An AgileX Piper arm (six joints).
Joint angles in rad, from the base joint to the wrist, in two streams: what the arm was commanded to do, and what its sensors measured. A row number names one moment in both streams.
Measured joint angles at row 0:
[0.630 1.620 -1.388 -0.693 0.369 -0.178]
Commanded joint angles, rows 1 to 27:
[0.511 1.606 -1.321 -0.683 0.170 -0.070]
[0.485 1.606 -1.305 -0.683 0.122 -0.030]
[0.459 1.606 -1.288 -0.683 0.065 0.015]
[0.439 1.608 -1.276 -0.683 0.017 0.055]
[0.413 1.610 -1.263 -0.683 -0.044 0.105]
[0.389 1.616 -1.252 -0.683 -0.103 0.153]
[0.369 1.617 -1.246 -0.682 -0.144 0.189]
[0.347 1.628 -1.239 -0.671 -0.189 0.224]
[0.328 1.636 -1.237 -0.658 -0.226 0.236]
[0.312 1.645 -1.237 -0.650 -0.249 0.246]
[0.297 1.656 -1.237 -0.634 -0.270 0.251]
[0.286 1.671 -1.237 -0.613 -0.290 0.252]
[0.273 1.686 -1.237 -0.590 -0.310 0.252]
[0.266 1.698 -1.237 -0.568 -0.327 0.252]
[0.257 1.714 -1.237 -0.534 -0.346 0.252]
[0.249 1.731 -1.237 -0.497 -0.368 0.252]
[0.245 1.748 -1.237 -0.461 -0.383 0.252]
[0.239 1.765 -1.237 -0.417 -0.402 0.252]
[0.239 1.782 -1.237 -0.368 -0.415 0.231]
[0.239 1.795 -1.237 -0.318 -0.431 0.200]
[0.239 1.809 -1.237 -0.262 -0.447 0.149]
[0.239 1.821 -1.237 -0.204 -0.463 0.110]
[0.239 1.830 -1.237 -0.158 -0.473 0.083]
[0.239 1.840 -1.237 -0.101 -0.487 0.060]
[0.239 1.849 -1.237 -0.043 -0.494 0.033]
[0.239 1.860 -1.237 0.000 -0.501 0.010]
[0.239 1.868 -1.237 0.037 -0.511 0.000]
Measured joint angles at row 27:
[0.246 1.847 -1.235 -0.144 -0.440 0.086]
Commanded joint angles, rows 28 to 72:
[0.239 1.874 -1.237 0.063 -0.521 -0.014]
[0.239 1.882 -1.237 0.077 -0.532 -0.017]
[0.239 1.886 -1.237 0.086 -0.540 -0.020]
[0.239 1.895 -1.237 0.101 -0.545 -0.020]
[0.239 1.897 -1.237 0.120 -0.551 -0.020]
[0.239 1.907 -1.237 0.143 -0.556 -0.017]
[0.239 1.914 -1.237 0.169 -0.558 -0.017]
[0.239 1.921 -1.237 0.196 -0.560 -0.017]
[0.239 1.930 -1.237 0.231 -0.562 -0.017]
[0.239 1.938 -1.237 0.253 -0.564 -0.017]
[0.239 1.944 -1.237 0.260 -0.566 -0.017]
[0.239 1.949 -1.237 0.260 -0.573 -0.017]
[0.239 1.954 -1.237 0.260 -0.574 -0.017]
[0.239 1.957 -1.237 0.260 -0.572 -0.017]
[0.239 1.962 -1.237 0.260 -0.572 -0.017]
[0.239 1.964 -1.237 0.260 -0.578 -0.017]
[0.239 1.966 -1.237 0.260 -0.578 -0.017]
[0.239 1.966 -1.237 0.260 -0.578 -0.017]
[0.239 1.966 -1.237 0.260 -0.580 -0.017]
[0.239 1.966 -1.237 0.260 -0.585 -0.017]
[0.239 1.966 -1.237 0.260 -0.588 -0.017]
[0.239 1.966 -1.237 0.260 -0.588 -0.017]
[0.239 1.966 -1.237 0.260 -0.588 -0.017]
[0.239 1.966 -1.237 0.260 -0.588 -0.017]
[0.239 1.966 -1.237 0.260 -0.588 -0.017]
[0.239 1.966 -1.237 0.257 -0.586 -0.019]
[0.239 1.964 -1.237 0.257 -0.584 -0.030]
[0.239 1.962 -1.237 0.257 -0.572 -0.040]
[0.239 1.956 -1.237 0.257 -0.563 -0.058]
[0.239 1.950 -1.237 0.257 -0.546 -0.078]
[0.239 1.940 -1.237 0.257 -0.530 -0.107]
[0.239 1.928 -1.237 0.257 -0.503 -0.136]
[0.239 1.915 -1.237 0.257 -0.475 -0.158]
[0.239 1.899 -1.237 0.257 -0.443 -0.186]
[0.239 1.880 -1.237 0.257 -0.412 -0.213]
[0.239 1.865 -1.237 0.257 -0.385 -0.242]
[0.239 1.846 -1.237 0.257 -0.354 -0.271]
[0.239 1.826 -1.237 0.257 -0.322 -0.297]
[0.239 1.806 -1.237 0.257 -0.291 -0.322]
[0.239 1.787 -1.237 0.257 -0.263 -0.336]
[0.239 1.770 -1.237 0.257 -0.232 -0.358]
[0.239 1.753 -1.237 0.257 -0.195 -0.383]
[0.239 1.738 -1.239 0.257 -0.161 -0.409]
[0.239 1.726 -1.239 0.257 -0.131 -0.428]
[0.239 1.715 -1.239 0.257 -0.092 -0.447]
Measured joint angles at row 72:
[0.244 1.769 -1.235 0.259 -0.221 -0.360]
